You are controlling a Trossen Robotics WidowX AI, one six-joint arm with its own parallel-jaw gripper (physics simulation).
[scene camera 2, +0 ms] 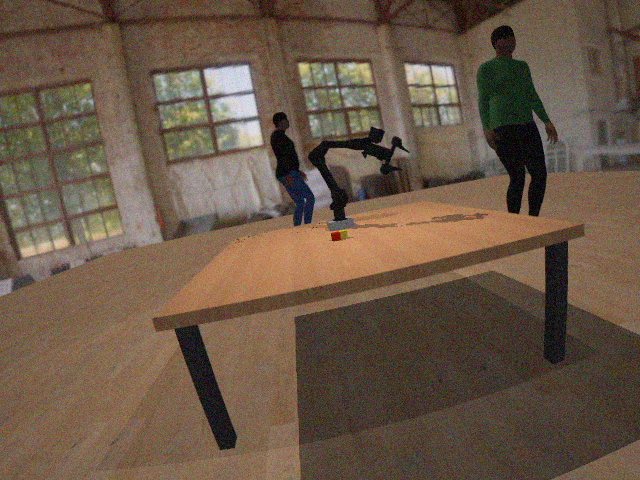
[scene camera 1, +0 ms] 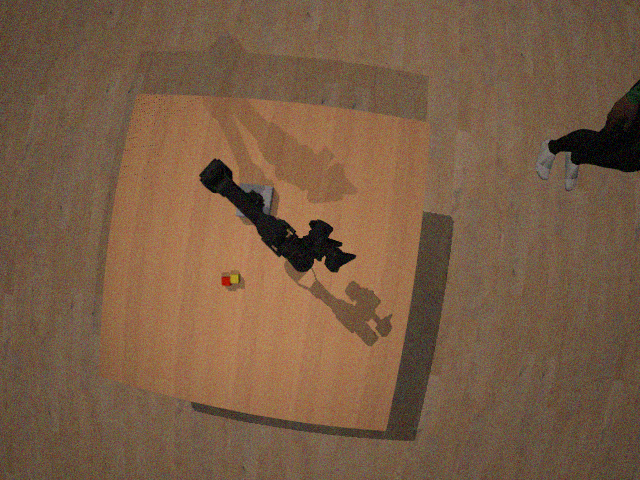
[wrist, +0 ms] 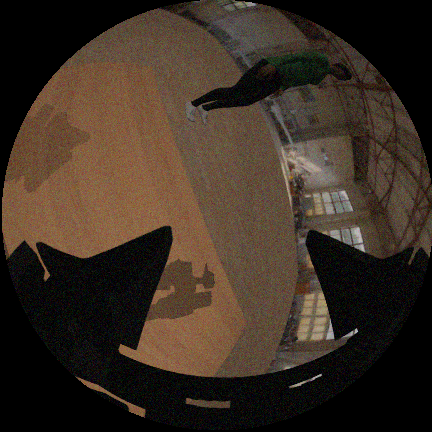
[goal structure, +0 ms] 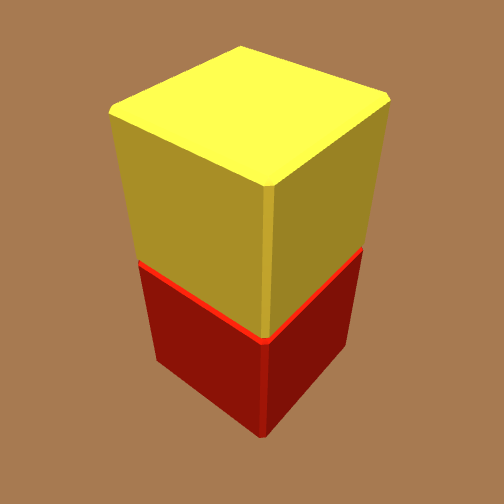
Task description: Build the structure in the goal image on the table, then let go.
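Seen in the pictures: gripper, fingertip midpoint: point(scene camera 2: 405, 161) point(scene camera 1: 348, 250) point(wrist: 243, 235); arm's base, link origin: point(scene camera 2: 340, 219).
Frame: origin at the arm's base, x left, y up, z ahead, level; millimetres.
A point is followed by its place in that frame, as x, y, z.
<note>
A red block point(scene camera 1: 225, 281) @[-129, -10, 281] point(scene camera 2: 335, 236) @[-135, -23, 297] and a yellow block point(scene camera 1: 234, 279) @[-92, -10, 274] point(scene camera 2: 343, 235) @[-96, -29, 289] sit side by side on the table point(scene camera 1: 206, 335) @[-239, -43, 502] point(scene camera 2: 289, 268) @[-388, -43, 548] point(wrist: 115, 190) @[399, -43, 115], with no visible gap between them. My gripper point(scene camera 1: 348, 250) @[328, 240, 186] point(scene camera 2: 404, 160) @[328, 240, 186] point(wrist: 243, 235) @[328, 240, 186] is open and empty. It is high above the table, well away from the blocks, toward the right in the overhead view. The blocks do not show in the wrist view.
The arm's grey base plate point(scene camera 1: 266, 198) @[50, -1, -24] point(scene camera 2: 340, 224) @[-17, -18, 43] stands on the table near the blocks. A person in green point(scene camera 2: 509, 93) point(wrist: 302, 70) stands on the floor beyond the table's edge. Another person in black and blue point(scene camera 2: 284, 152) stands behind the arm.
</note>
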